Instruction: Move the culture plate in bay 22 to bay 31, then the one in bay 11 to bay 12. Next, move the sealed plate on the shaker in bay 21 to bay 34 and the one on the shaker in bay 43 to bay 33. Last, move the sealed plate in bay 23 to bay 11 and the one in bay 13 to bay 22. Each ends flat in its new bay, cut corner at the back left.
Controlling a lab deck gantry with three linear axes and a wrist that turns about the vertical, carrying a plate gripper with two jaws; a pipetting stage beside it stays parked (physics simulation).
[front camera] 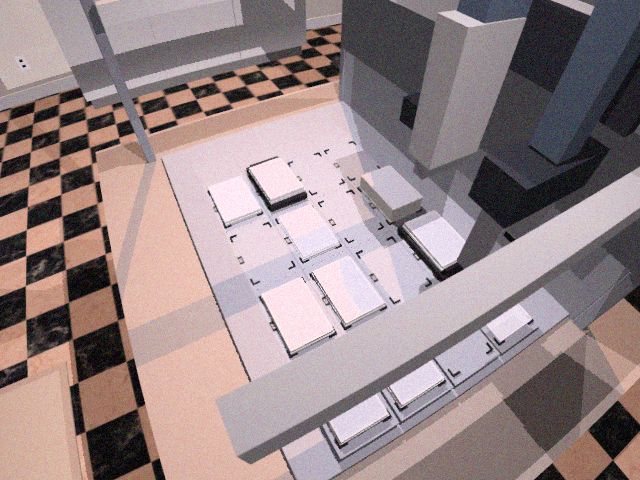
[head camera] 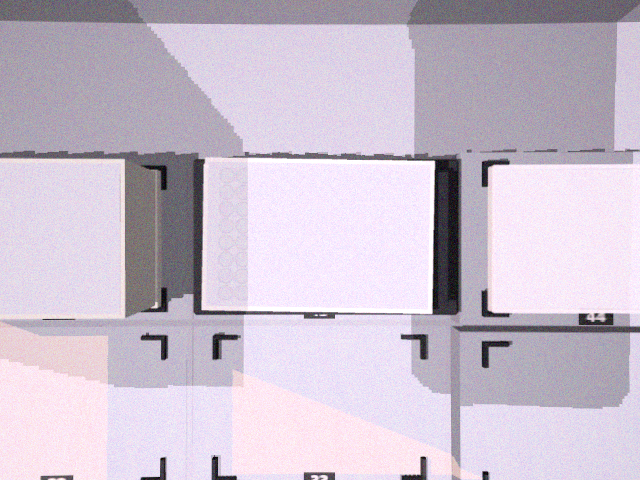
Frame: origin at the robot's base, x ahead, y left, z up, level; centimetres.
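Where they show: robot's base, origin of the base link: [front camera: 209, 191].
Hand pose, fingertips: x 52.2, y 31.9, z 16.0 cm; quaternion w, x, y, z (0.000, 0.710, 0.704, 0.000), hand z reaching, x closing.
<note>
Each offset is from my fingertips to the top centre of the thing. "*": to the spot under its first point.
The sealed plate of bay 43 {* dz -12.4, dx -12.5, dy +3.6 cm} [front camera: 436, 240] [head camera: 320, 235] lies on its black shaker {* dz -12.9, dx -5.9, dy +4.9 cm} [head camera: 447, 232]. Another sealed plate {dz -12.3, dx -45.2, dy -17.0 cm} [front camera: 276, 178] lies on the bay 21 shaker {* dz -13.7, dx -38.8, dy -17.3 cm} [front camera: 286, 200]. White plates lie in bay 22 {* dz -14.6, dx -28.8, dy -16.5 cm} [front camera: 310, 229], bay 11 {* dz -14.4, dx -44.5, dy -27.5 cm} [front camera: 235, 200], bay 23 {* dz -14.6, dx -12.3, dy -17.3 cm} [front camera: 347, 290] and bay 13 {* dz -14.6, dx -12.1, dy -27.6 cm} [front camera: 298, 315]. Corner marks of bays 12, 31 and 33 show with no plate between them. My gripper's black body [front camera: 532, 198] hangs at the right in the front view, near bay 43. Its jaw tips are hidden behind the pale beam, so its opening and anything between the jaws cannot be judged. Cut corners are not discernible.
A tall box {dz -11.8, dx -29.4, dy +4.5 cm} [front camera: 390, 191] [head camera: 62, 237] stands in bay 42, beside the bay 43 shaker. A white item {dz -13.8, dx +3.4, dy +4.5 cm} [front camera: 509, 322] [head camera: 563, 237] stands in bay 44. Two more white items {dz -13.1, dx +3.4, dy -27.6 cm} [front camera: 359, 418] {dz -13.1, dx +3.4, dy -16.9 cm} [front camera: 416, 382] lie beyond the pale beam [front camera: 413, 330]. A grey column [front camera: 465, 93] stands behind.
</note>
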